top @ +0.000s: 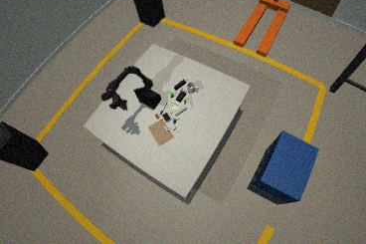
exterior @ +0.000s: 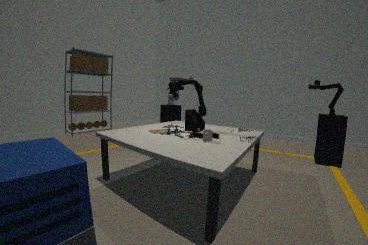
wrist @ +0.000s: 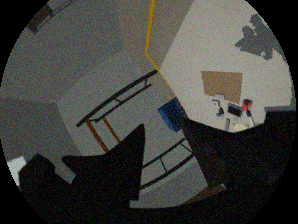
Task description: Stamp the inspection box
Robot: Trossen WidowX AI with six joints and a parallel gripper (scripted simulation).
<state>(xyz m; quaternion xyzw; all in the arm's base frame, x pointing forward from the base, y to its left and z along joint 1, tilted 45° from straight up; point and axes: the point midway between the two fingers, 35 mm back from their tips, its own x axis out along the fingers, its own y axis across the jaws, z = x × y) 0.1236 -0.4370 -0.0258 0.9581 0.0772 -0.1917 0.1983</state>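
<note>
Right now my gripper tip is 480 mm to the right of the green stamp, 400 mm above it and 50 mm short of it. From my gripper tip the other things lie so: blue stamp 400 mm below, 260 mm to the left, 240 mm ahead; then light cylinder 410 mm below, 300 mm to the left, 60 mm ahead; then dark ink pad 420 mm below, 250 mm to the left, 150 mm ahead.
</note>
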